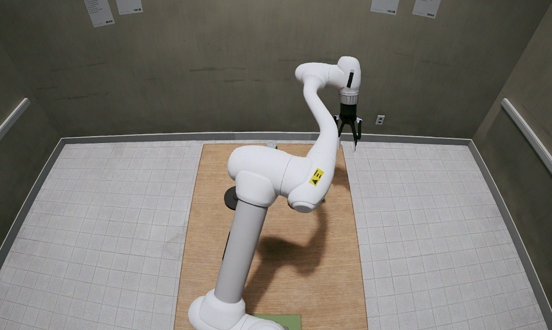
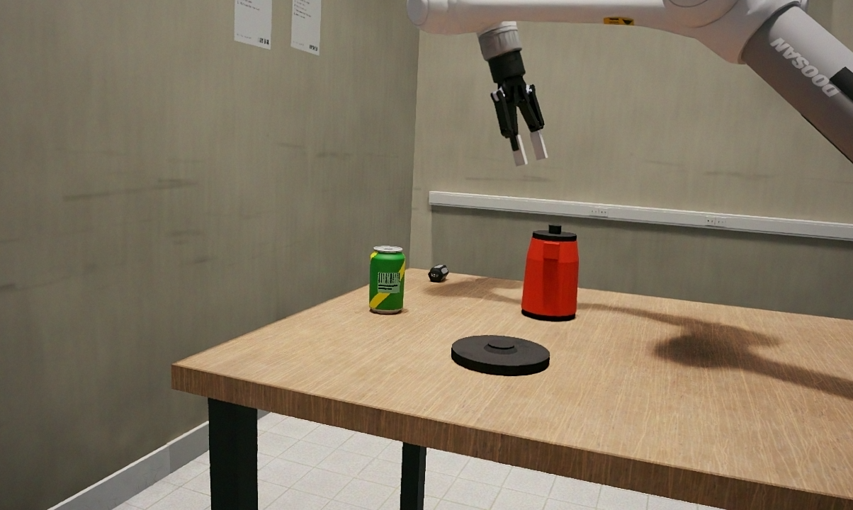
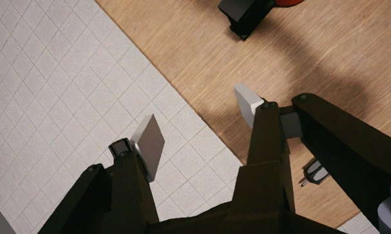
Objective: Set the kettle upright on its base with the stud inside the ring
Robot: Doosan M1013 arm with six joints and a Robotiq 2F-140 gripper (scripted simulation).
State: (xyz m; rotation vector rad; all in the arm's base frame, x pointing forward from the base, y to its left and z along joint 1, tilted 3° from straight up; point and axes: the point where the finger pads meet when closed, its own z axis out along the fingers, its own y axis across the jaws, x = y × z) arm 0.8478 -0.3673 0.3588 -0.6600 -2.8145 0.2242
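Right now the red kettle is 230 mm below my hand, 190 mm to the left of it and 100 mm behind it. Also, from my hand: round black base 540 mm to the left, 310 mm below, 90 mm behind; then can 360 mm to the left, 260 mm below, 180 mm ahead.
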